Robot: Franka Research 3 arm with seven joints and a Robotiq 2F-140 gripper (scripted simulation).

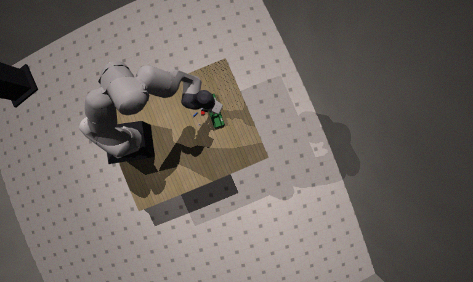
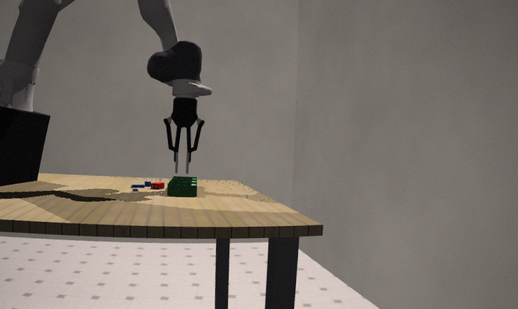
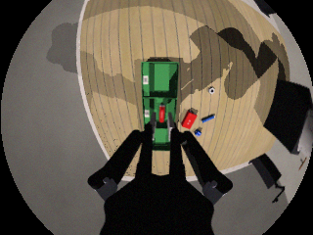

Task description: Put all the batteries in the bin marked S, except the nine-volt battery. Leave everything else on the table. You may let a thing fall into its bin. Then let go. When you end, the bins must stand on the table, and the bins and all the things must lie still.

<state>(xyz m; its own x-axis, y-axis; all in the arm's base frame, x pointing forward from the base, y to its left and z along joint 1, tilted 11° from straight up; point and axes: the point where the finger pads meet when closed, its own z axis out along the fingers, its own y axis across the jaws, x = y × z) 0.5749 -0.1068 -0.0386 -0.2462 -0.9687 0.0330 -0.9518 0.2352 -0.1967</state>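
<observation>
My hand is 13 cm past the blue battery, 6 cm to the right of it and 8 cm above it. The rest, counted from my hand: grey button cell: 15 cm behind, 3 cm to the right, 8 cm below; red block-shaped battery: 8 cm behind, 4 cm to the left, 8 cm below; green bin row: 1 cm ahead, 7 cm below.
</observation>
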